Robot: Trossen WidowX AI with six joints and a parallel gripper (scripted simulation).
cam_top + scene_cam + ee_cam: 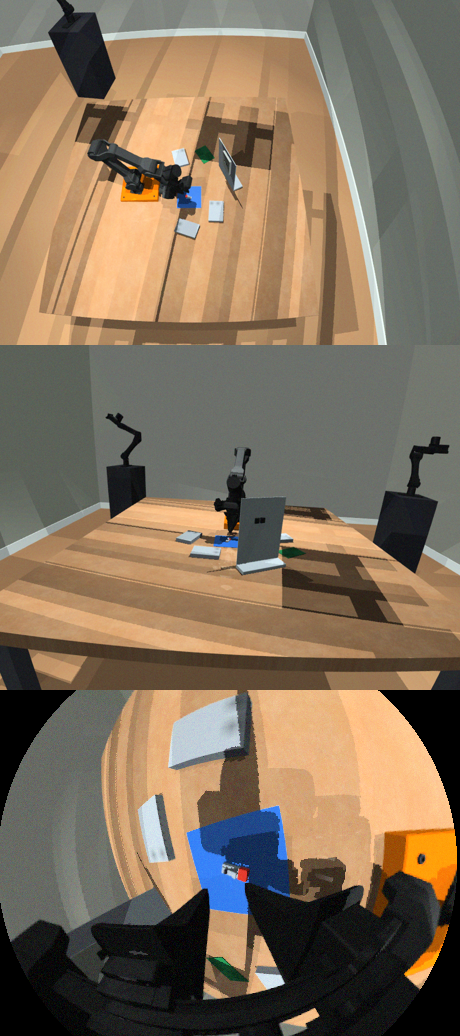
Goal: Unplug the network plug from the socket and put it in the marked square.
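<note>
The red plug lies 10 mm ahead of my gripper tip and 30 mm below it. The rest, counted from my gripper tip: grey upright panel: 180 mm ahead, 140 mm to the left, 70 mm above; blue square: 10 mm ahead, 40 mm below.
</note>
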